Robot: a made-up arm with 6 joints.
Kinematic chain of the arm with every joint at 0, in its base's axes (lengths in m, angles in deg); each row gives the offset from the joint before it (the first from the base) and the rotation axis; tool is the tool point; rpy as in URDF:
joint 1: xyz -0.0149 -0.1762 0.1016 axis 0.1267 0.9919 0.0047
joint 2: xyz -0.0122 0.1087 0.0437 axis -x
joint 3: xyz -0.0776 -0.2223 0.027 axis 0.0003 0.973 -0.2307
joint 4: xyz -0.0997 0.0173 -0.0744 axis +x
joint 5: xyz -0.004 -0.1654 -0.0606 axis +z
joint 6: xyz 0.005 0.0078 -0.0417 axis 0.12 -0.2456 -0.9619
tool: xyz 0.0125 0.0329 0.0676 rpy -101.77 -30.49 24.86
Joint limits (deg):
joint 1: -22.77..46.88
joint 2: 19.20..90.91
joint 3: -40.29..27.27
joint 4: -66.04..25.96
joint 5: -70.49..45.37
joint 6: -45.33..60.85
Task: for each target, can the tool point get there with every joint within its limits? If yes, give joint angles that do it. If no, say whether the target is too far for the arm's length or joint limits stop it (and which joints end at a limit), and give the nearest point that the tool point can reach.
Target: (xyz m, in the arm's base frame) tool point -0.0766 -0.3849 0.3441
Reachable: yes | joints 21.60 50.99 -14.13 15.77 29.89 25.01
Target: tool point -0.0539 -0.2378 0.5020
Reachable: yes | joints 20.44 80.00 1.63 8.22 0.35 45.54
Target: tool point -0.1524 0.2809 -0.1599
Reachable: no: joint limits stop it (at a limit: joint 1, joint 2, joint 3, joint 4, joint 5, joint 6) | nearest point -0.3280 0.0667 0.3063 | short by 0.542 m
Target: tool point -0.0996 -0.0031 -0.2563
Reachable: no: joint limits stop it (at a limit: joint 1, joint 2, joint 4, joint 6) | nearest point -0.1993 -0.3884 0.0487 | short by 0.501 m
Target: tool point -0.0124 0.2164 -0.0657
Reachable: no: joint limits stop it (at a limit: joint 1, joint 2, joint 3, joint 4, joint 5, joint 6) | nearest point -0.2892 0.0628 0.3211 | short by 0.500 m
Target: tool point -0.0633 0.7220 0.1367
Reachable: no: too far | nearest point -0.2682 0.0880 0.3480 | short by 0.699 m
